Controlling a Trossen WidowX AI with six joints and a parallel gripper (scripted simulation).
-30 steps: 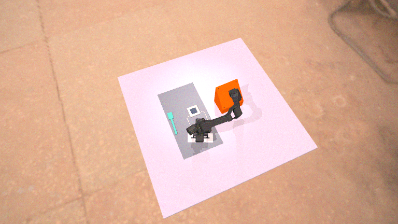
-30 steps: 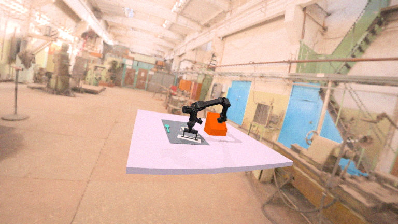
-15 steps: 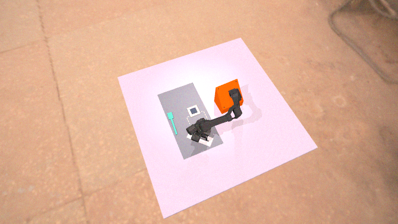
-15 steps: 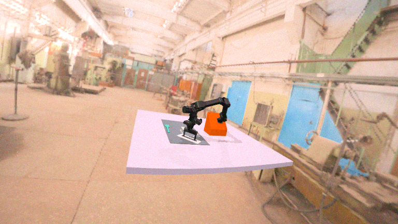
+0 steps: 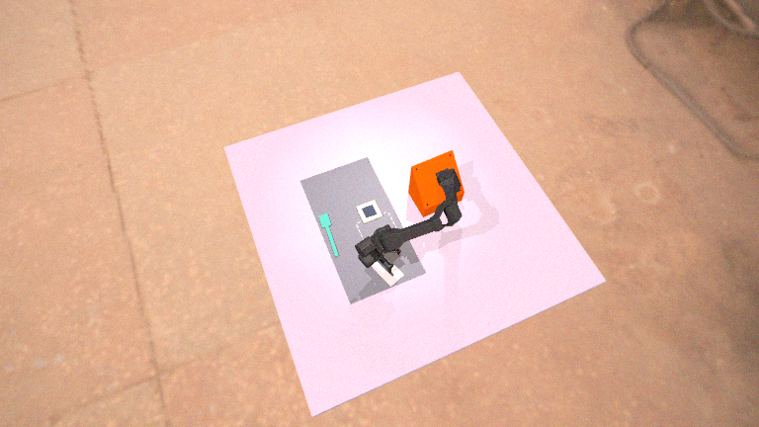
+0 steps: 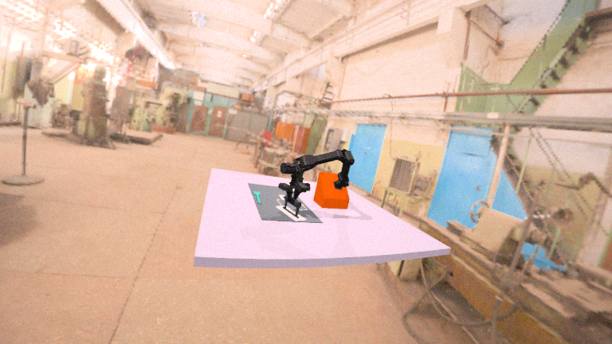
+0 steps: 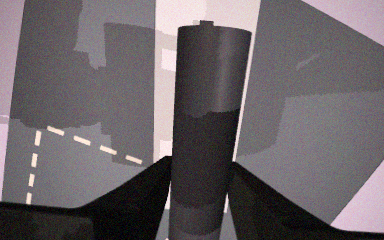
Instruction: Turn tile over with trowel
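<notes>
Right now the trowel is 30 mm to the left of my gripper tip, 30 mm below it and 10 mm behind it. Round my gripper tip: teal flat tool (230 mm to the right, 140 mm ahead, 60 mm below); then grey mat (200 mm to the right, 90 mm below); then tile (240 mm to the right, 70 mm behind, 60 mm below).
</notes>
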